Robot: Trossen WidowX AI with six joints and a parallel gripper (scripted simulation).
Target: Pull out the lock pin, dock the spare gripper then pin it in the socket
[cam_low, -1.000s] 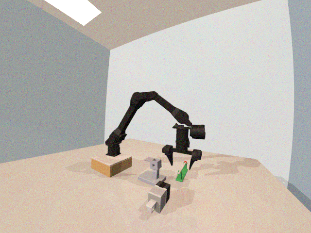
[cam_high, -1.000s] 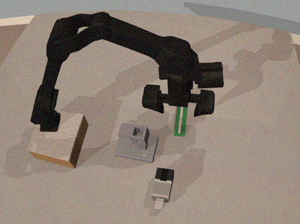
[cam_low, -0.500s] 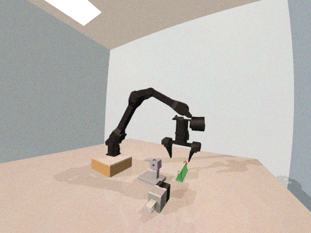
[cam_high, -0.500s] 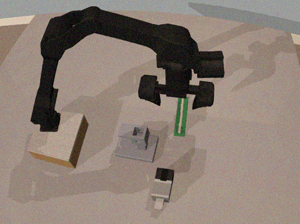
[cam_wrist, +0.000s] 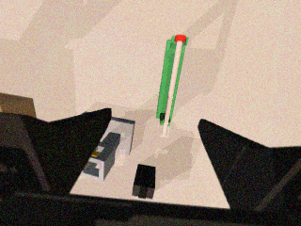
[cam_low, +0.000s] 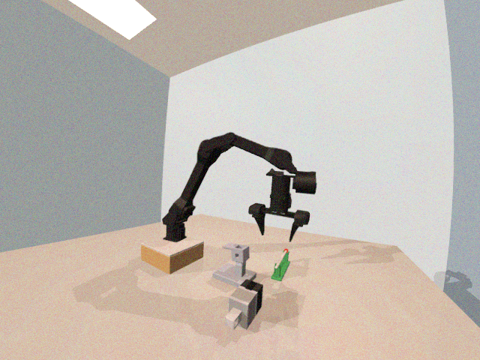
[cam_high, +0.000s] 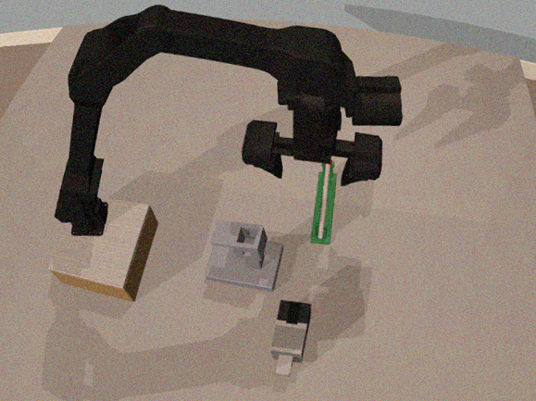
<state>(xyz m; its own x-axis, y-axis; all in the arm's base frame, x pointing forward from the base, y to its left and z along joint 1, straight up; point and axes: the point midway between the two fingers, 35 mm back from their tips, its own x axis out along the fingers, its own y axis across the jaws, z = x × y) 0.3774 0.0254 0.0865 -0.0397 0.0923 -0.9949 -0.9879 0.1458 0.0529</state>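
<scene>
Right now my gripper tip is 22 cm to the left of the spare gripper, 9 cm above it and 4 cm past it. The rest, counted from my gripper tip: green pin holder: 9 cm below, 2 cm to the left, 2 cm ahead; grey mount: 10 cm behind, 8 cm to the right, 6 cm below.
</scene>
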